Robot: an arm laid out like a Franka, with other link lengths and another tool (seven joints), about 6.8 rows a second.
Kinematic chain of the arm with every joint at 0, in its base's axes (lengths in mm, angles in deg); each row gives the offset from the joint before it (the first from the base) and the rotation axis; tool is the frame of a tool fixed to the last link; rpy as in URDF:
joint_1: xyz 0 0 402.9 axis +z
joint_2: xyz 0 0 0 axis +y
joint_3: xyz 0 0 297 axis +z
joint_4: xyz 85.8 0 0 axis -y
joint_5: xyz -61.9 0 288 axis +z
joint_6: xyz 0 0 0 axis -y
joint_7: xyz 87.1 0 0 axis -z
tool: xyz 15 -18 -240.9 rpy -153.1 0 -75.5
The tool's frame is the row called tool.
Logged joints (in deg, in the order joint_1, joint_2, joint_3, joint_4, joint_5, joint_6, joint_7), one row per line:
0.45 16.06 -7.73 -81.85 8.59 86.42 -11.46
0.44 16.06 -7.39 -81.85 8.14 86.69 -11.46
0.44 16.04 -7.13 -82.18 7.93 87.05 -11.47
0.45 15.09 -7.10 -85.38 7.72 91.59 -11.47
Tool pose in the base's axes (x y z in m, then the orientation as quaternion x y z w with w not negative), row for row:
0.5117 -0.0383 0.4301 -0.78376 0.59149 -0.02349 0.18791
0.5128 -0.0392 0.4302 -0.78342 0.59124 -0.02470 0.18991
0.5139 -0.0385 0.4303 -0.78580 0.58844 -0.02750 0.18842
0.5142 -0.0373 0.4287 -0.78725 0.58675 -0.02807 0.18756
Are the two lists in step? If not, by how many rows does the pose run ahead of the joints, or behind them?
The pose runs 1 row behind the joints: the pose in row i belongs to the joints in row i - 1.
